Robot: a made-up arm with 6 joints.
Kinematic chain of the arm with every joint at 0, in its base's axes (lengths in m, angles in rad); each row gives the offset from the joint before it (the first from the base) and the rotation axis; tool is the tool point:
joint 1: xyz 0 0 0.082 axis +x
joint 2: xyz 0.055 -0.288 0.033 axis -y
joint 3: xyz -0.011 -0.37 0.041 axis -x
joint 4: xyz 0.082 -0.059 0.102 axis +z
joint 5: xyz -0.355 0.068 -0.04 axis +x
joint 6: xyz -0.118 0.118 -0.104 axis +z
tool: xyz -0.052 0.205 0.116
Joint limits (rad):
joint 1: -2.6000..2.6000
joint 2: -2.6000..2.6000
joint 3: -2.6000..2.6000
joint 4: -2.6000..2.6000
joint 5: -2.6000..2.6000
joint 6: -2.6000..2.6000
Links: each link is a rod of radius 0.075 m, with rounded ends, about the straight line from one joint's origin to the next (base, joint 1, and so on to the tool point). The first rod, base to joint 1, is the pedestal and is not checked.
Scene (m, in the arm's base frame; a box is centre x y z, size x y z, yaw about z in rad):
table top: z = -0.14
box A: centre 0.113 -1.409 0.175 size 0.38 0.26 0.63 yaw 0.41
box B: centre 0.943 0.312 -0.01 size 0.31 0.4 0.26 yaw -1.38
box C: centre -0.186 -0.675 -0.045 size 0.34 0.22 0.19 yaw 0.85
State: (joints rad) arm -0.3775 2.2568 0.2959 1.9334 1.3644 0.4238
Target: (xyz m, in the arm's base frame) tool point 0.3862 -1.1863 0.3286
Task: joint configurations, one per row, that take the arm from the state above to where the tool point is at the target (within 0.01 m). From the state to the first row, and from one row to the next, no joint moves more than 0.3 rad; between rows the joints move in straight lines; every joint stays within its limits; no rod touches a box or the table.
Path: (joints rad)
1: -0.5235 2.1570 0.5660 2.0660 1.4283 0.4114
2: -0.6694 2.0573 0.8360 2.1987 1.4923 0.3989
3: -0.8154 1.9575 1.1061 2.3313 1.5562 0.3865
4: -0.8352 2.0646 0.9139 2.1053 1.2896 0.3562
5: -0.8551 2.1717 0.7217 1.8793 1.0231 0.3260
6: -0.8749 2.2788 0.5295 1.6533 0.7565 0.2958
7: -0.8947 2.3858 0.3373 1.4272 0.4900 0.2656
8: -0.9146 2.4929 0.1451 1.2012 0.2234 0.2353
9: -0.9344 2.6000 -0.0471 0.9752 -0.0431 0.2051
10: -0.7829 2.6000 -0.1387 0.9968 0.2116 0.2932
11: -0.6314 2.6000 -0.2303 1.0183 0.4663 0.3813
12: -0.4799 2.6000 -0.3219 1.0398 0.7210 0.4694

